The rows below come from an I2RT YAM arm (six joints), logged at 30 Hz.
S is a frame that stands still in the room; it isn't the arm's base.
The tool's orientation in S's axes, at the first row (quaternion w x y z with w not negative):
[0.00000 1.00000 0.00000 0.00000]
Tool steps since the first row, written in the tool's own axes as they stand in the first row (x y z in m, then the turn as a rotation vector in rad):
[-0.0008 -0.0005 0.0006 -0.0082 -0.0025 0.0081]
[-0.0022 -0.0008 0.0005 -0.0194 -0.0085 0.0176]
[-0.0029 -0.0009 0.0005 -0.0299 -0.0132 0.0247]
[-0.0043 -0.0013 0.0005 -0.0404 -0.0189 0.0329]
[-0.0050 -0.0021 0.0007 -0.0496 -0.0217 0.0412]
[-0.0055 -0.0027 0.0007 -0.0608 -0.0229 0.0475]
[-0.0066 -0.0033 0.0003 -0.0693 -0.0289 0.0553]
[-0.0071 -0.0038 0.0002 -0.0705 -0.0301 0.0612]
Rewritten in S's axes. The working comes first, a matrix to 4 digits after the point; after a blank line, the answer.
The tool's axes in the first row as the columns of a matrix, in S's axes (used below as rounded here):
[1.0000 0.0000 0.0000]
[0.0000 -1.0000 0.0000]
[0.0000 0.0000 -1.0000]

[-0.0008 0.0005 -0.0006 -0.0082 0.0025 -0.0081]
[-0.0022 0.0008 -0.0005 -0.0194 0.0085 -0.0176]
[-0.0029 0.0009 -0.0005 -0.0299 0.0132 -0.0247]
[-0.0043 0.0013 -0.0005 -0.0404 0.0189 -0.0329]
[-0.0050 0.0021 -0.0007 -0.0496 0.0217 -0.0412]
[-0.0055 0.0027 -0.0007 -0.0608 0.0229 -0.0475]
[-0.0066 0.0033 -0.0003 -0.0693 0.0289 -0.0553]
[-0.0071 0.0038 -0.0002 -0.0705 0.0301 -0.0612]

